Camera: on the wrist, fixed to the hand. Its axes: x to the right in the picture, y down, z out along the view.
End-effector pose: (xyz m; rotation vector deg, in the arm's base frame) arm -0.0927 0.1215 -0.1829 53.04 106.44 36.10
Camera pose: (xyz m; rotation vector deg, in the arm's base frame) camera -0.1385 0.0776 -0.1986 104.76 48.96 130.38
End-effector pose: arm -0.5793 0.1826 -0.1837 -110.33 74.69 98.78
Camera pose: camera -0.5151 0.1941 -0.1799 38.22 -85.13 -57.52
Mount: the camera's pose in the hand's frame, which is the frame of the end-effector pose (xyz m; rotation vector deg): -0.0148 -0.0524 -0.0361 -30.15 28.72 89.02
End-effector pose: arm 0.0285 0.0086 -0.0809 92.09 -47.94 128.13
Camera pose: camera 0.0330 0.0735 -0.0870 5.61 111.95 -101.31
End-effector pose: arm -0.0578 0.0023 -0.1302 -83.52 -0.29 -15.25
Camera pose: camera -0.0874 -0.0351 -0.0856 -83.65 92.90 40.19
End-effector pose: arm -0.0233 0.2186 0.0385 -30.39 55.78 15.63
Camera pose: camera -0.0335 0.1552 0.0506 -10.99 95.64 108.23
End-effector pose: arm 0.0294 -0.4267 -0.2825 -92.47 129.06 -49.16
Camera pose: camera 0.0573 -0.4129 -0.2251 -36.25 -173.86 9.44
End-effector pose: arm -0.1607 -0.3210 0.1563 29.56 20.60 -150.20
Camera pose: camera -0.1622 -0.2581 0.1386 45.27 27.70 -48.71
